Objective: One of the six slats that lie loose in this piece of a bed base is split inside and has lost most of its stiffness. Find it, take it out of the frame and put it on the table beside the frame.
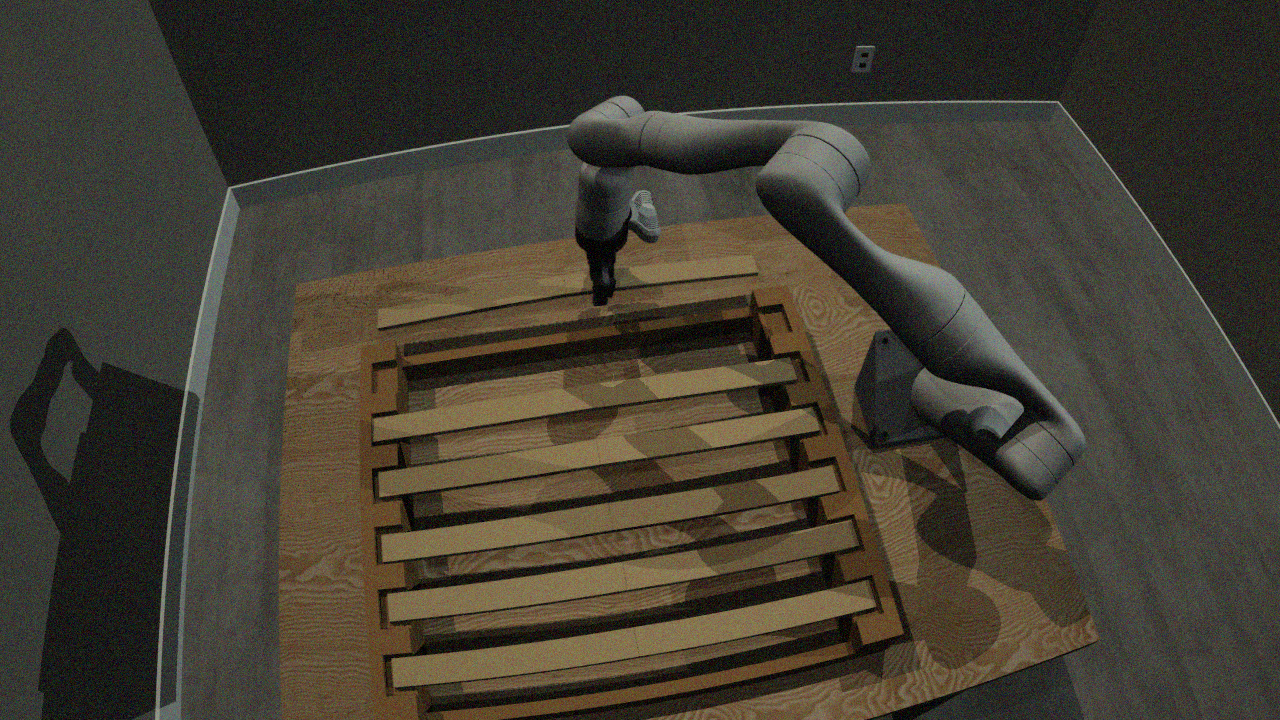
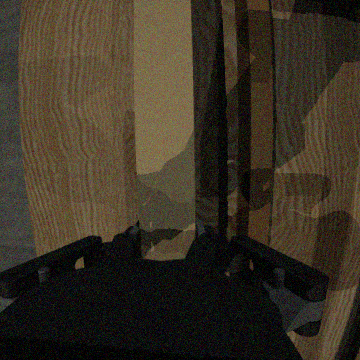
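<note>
My gripper [image 1: 602, 298] [image 2: 169, 230] is shut on a long pale slat [image 1: 689, 271] [image 2: 164, 90], gripping it near mid-length. The slat is beyond the far rail of the brown frame [image 1: 386, 512] [image 2: 261, 125], outside it and roughly parallel to it. It is low over the far strip of the table [image 1: 322, 429] [image 2: 75, 125]; whether it touches the table I cannot tell. The frame's farthest pair of slots holds no slat. The other slats lie across the frame, the nearest to the gripper being a pale slat [image 1: 590, 402]. No split shows on any slat.
The arm's base [image 1: 881, 394] stands on the table right of the frame. The arm arches over the table's far right part and casts shadows over the frame and slats. The table's far edge runs behind the held slat, with the floor [image 1: 465, 210] beyond it.
</note>
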